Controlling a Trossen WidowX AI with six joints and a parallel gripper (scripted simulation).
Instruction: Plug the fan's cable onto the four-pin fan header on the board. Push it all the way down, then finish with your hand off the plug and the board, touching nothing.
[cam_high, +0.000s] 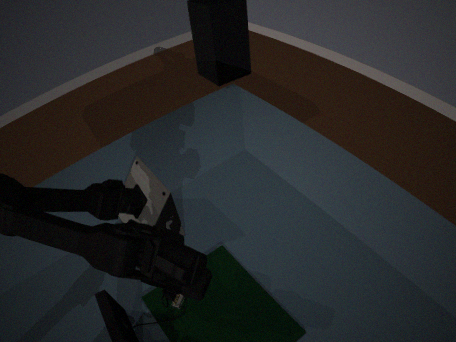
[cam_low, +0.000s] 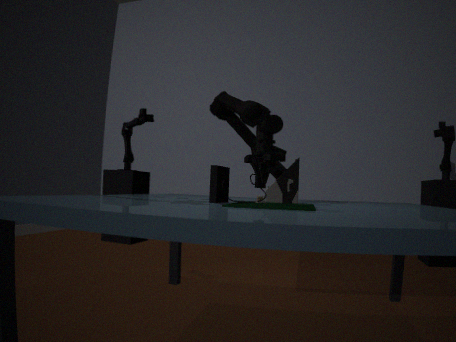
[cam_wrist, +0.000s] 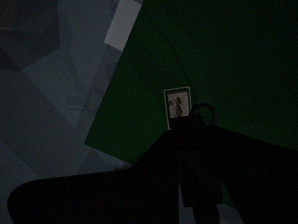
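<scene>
Now: gripper tip 6 cm above the white four-pin header. From my gripper tip the other things lie so: green board (9 cm ahead, 8 cm below, 5 cm to the left); then black fan (14 cm to the right, 1 cm below, 1 cm ahead); then black plug (1 cm to the right, 1 cm ahead, 1 cm above).
</scene>
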